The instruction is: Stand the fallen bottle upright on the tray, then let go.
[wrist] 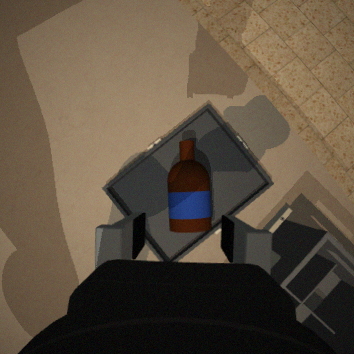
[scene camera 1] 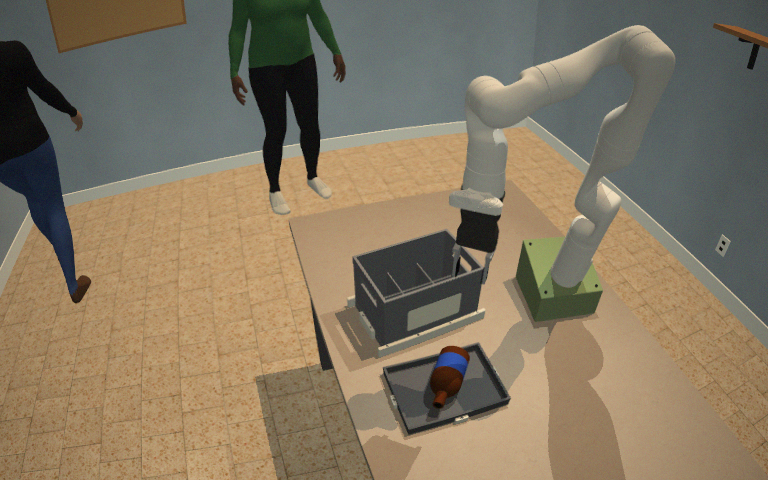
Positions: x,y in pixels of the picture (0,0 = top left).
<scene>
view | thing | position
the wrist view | gripper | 182,229
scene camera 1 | gripper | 469,277
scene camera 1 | brown bottle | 446,380
</scene>
